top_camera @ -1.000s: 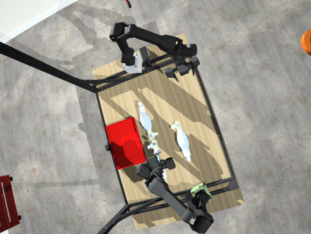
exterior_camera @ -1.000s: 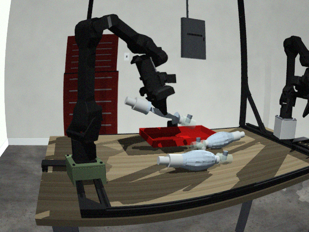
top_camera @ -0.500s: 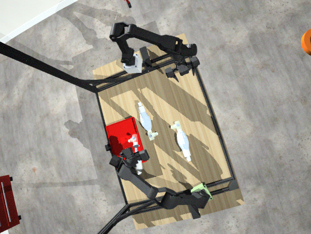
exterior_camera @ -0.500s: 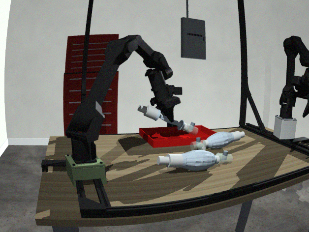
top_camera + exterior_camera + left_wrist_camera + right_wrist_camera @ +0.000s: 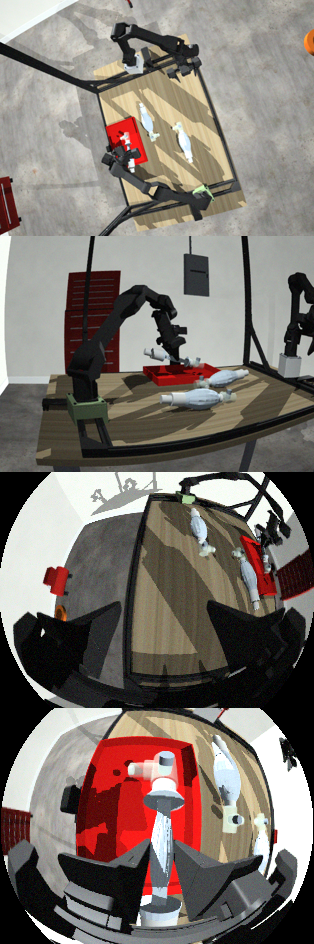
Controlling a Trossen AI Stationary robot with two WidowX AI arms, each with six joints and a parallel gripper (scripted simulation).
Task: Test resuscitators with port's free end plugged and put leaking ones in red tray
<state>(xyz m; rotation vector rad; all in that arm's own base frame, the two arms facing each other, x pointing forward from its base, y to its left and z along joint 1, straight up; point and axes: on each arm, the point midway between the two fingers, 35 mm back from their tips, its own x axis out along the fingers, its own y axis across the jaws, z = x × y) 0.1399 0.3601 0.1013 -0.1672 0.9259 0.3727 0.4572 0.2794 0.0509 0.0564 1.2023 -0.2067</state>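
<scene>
Right now the red tray is 20 mm behind my right hand, 70 mm to the left of it and 100 mm below it.
</scene>
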